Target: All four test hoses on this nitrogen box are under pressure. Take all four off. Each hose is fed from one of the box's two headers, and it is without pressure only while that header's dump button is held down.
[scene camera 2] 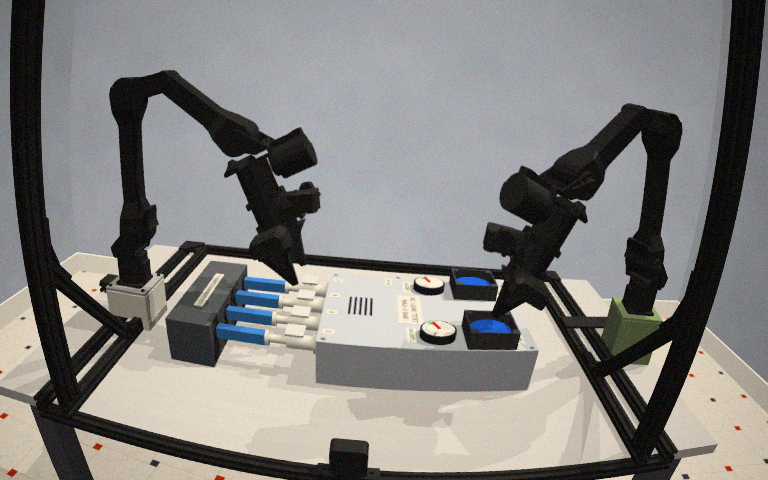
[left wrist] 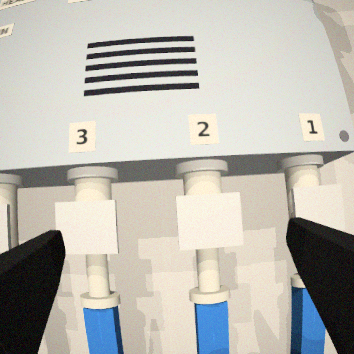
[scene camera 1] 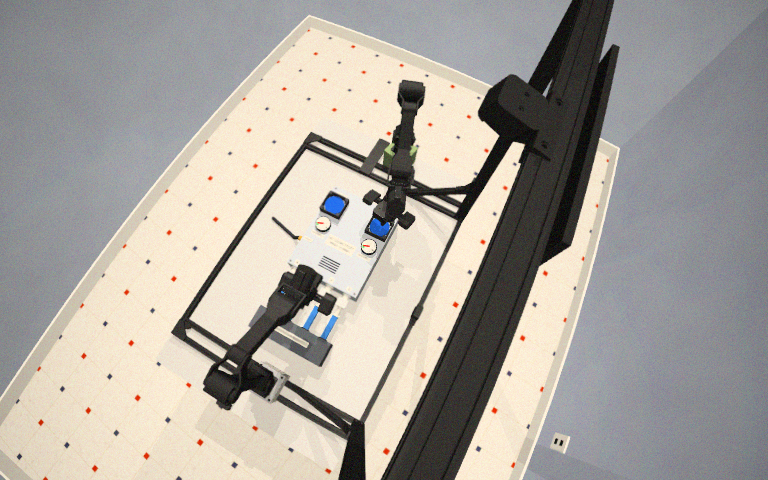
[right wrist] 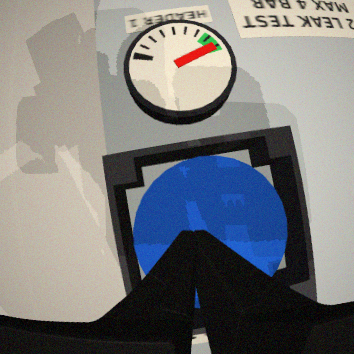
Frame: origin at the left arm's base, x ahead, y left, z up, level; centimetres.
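Seen in the pictures: left gripper, fingertip midpoint: [scene camera 2: 300,274] [left wrist: 176,238]; right gripper, fingertip midpoint: [scene camera 2: 493,316] [scene camera 1: 382,225] [right wrist: 192,241]; left arm's base, origin of the base link: [scene camera 2: 134,280] [scene camera 1: 265,382]; right arm's base, origin of the base link: [scene camera 2: 637,308].
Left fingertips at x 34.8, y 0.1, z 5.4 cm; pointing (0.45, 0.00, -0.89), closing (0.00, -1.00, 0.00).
Pixels of each thing's top centre, then the offset from my left fingertips to it. "pt": a spot on its surface instead.
- hose 1, surface spot: [left wrist: 306,325] [scene camera 2: 249,328] pt dx -7.2, dy -8.6, dz -6.8 cm
- hose 2, surface spot: [left wrist: 212,327] [scene camera 2: 263,312] pt dx -6.2, dy -2.2, dz -6.8 cm
- hose 3, surface spot: [left wrist: 102,330] [scene camera 2: 271,296] pt dx -6.2, dy +4.6, dz -6.8 cm
- hose 4, surface spot: [scene camera 2: 264,284] pt dx -8.8, dy +10.8, dz -7.3 cm
- header 1 dump button, middle of its top: [right wrist: 212,233] [scene camera 2: 490,329] [scene camera 1: 379,226] dx +31.3, dy -7.6, dz -3.7 cm
- header 1 gauge, surface spot: [right wrist: 180,75] [scene camera 1: 370,244] pt dx +23.5, dy -7.8, dz -3.8 cm
- dark block, surface spot: [scene camera 2: 189,333] [scene camera 1: 326,354] pt dx -17.1, dy -12.9, dz -7.3 cm
- dark rod, surface spot: [scene camera 1: 287,229] pt dx +16.2, dy +24.7, dz -11.9 cm
- header 2 gauge, surface spot: [scene camera 2: 428,285] [scene camera 1: 326,226] pt dx +22.2, dy +9.6, dz -3.8 cm
The grey nitrogen box [scene camera 1: 351,261] [scene camera 2: 424,367] [left wrist: 250,75] has four hoses in its ports: hose 1 [scene camera 2: 242,333] [left wrist: 306,325], hose 2 [scene camera 2: 249,315] [left wrist: 212,327], hose 3 [scene camera 2: 257,298] [left wrist: 102,330] and hose 4 [scene camera 2: 264,284]. My left gripper [scene camera 2: 299,272] [left wrist: 176,238] is open above the white tabs, holding nothing; tabs 2 and 3 show between its fingers. My right gripper [scene camera 2: 497,313] [right wrist: 192,241] is shut and empty, above the header 1 dump button [scene camera 1: 378,227] [scene camera 2: 488,327] [right wrist: 210,200]. The header 1 gauge [scene camera 1: 368,246] [right wrist: 180,75] has its needle in green. The other dump button [scene camera 1: 334,204] [scene camera 2: 472,280] is untouched.
A dark block [scene camera 1: 325,352] [scene camera 2: 189,333] stands at the hoses' far ends. A dark rod [scene camera 1: 287,228] lies beside the box. The header 2 gauge [scene camera 1: 322,224] [scene camera 2: 428,285] sits by the other button. A black frame [scene camera 1: 243,238] surrounds everything.
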